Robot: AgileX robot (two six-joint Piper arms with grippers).
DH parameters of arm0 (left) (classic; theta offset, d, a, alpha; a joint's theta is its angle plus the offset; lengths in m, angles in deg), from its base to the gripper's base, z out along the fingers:
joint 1: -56.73 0.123 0 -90
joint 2: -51.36 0 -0.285 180
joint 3: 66.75 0 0.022 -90
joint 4: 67.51 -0.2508 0 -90
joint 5: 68.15 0 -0.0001 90
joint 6: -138.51 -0.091 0 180
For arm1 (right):
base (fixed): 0 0 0 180
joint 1: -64.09 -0.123 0 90
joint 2: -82.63 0 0.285 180
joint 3: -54.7 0 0.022 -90
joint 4: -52.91 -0.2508 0 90
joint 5: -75.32 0 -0.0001 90
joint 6: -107.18 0.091 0 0
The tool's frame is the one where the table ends.
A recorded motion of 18 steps. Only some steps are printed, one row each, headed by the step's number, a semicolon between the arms.
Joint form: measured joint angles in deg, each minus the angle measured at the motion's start. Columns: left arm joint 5, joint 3, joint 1, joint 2, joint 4, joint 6; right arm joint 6, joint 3, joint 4, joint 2, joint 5, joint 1.
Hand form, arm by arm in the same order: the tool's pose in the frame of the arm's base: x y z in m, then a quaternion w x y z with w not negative. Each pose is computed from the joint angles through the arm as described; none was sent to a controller.
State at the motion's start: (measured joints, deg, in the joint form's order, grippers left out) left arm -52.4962 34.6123 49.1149 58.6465 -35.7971 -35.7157; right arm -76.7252 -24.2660 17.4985 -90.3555 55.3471 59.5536
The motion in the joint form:
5: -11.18 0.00 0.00 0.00 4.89 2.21; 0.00 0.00 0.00 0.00 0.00 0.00
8: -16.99 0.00 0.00 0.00 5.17 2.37; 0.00 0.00 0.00 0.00 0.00 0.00
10: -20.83 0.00 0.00 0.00 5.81 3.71; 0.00 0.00 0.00 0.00 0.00 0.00
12: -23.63 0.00 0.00 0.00 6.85 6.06; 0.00 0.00 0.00 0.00 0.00 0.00
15: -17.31 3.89 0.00 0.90 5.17 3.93; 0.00 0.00 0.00 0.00 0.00 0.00
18: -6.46 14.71 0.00 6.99 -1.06 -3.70; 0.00 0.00 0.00 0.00 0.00 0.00
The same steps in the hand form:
5: 0.0557 -0.0118 0.1996 0.63052 -0.20704 0.67300 -0.32657; 0.0512 0.0222 0.1780 0.57220 0.10923 0.77070 0.25821
8: 0.0562 -0.0063 0.2070 0.66370 -0.22122 0.63736 -0.32301; 0.0512 0.0222 0.1780 0.57220 0.10923 0.77070 0.25821
10: 0.0560 -0.0025 0.2118 0.67985 -0.23957 0.60953 -0.32997; 0.0512 0.0222 0.1780 0.57220 0.10923 0.77070 0.25821
12: 0.0557 0.0004 0.2151 0.68520 -0.26299 0.58440 -0.34613; 0.0512 0.0222 0.1780 0.57220 0.10923 0.77070 0.25821
15: 0.0538 -0.0057 0.2295 0.67642 -0.22411 0.61386 -0.33971; 0.0512 0.0222 0.1780 0.57220 0.10923 0.77070 0.25821
18: 0.0538 -0.0147 0.2721 0.67638 -0.11735 0.67276 -0.27593; 0.0512 0.0222 0.1780 0.57220 0.10923 0.77070 0.25821

